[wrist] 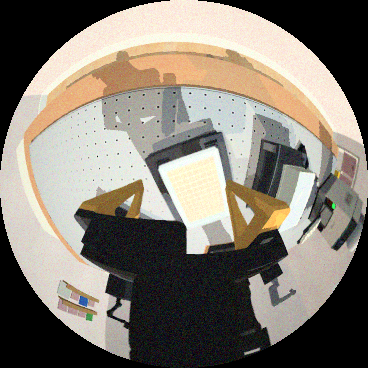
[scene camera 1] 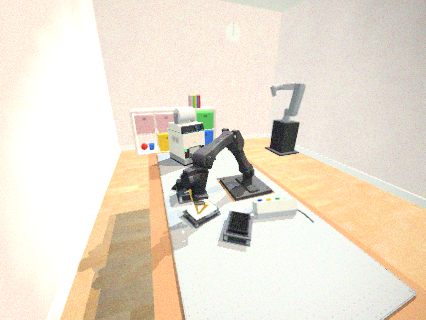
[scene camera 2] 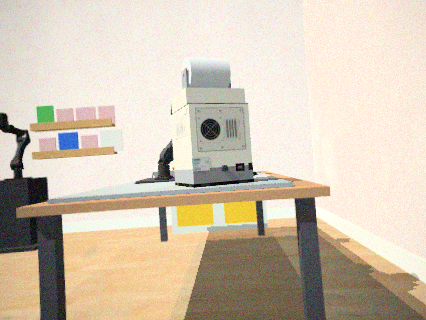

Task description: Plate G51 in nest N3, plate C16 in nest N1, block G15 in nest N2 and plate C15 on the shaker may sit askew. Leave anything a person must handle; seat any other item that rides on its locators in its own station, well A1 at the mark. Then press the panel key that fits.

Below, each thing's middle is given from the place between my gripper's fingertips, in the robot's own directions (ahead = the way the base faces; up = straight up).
My gripper is now 4 cm past the cream plate (wrist: pixel 295 183) and 22 cm to the left of it.
